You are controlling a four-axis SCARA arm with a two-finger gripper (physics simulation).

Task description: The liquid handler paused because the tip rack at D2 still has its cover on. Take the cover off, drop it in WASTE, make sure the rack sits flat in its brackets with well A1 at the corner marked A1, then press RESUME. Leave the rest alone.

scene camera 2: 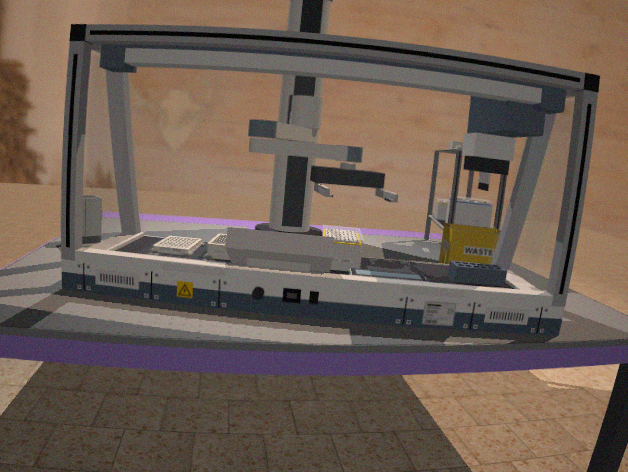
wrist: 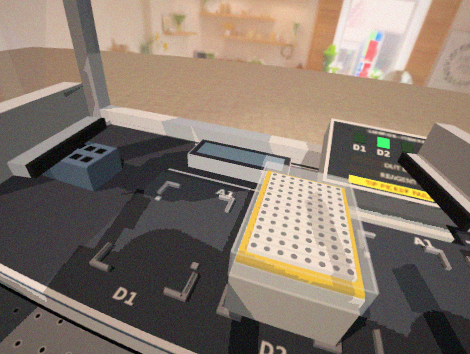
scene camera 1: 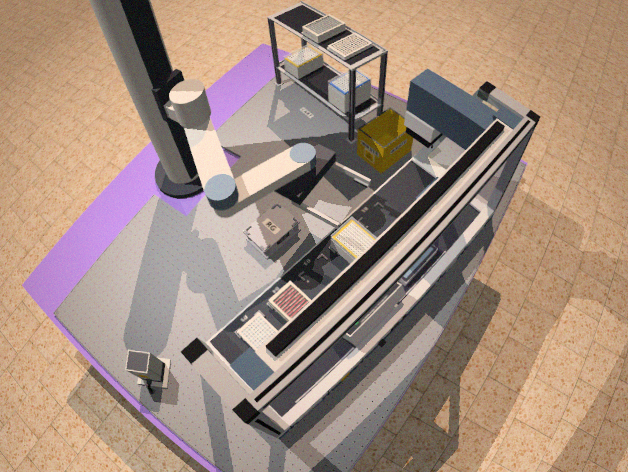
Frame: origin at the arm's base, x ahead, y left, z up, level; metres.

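Seen in the pictures: gripper, fingertip midpoint: (scene camera 2: 362,195) (wrist: 253,121) (scene camera 1: 355,203); arm's base, link origin: (scene camera 1: 186,170).
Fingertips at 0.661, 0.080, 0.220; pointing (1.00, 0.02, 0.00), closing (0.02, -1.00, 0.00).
Observation:
Offsets run from my fingertips to a thing's top centre, as dx, dy, dz. "*": to the spot under its first point.
The tip rack @(+0.045, -0.051, -0.079) (scene camera 1: 354,237) (scene camera 2: 342,236) (wrist: 305,225) at D2 has white tips-deck wells and a yellow rim. Its clear cover @(* -0.022, -0.078, -0.079) (wrist: 368,285) is on it, with edges showing around the rack in the wrist view. Brackets show at its near foot; whether it sits fully flat and its A1 corner mark cannot be made out. My gripper (scene camera 1: 353,201) (scene camera 2: 363,196) (wrist: 253,121) is open and empty, above and behind the rack on the arm's side. The yellow WASTE bin @(-0.096, +0.362, -0.072) (scene camera 1: 384,147) (scene camera 2: 472,246) stands beyond the deck's D1 end. The screen panel @(* +0.154, -0.163, -0.095) (wrist: 380,167) shows D2 green; RESUME is not legible.
The handler's gantry beam (scene camera 1: 390,233) (scene camera 2: 329,76) spans the deck. A blue block @(* +0.114, +0.191, -0.120) (wrist: 90,165) and a shallow trough @(+0.207, +0.012, -0.132) (wrist: 235,159) lie past D1. A red-striped plate @(+0.001, -0.295, -0.124) (scene camera 1: 289,300) and white plate @(-0.022, -0.417, -0.141) (scene camera 1: 257,330) sit further along. The RG stand (scene camera 1: 271,226) and shelf rack @(* -0.220, +0.336, -0.012) (scene camera 1: 351,104) are on the table.

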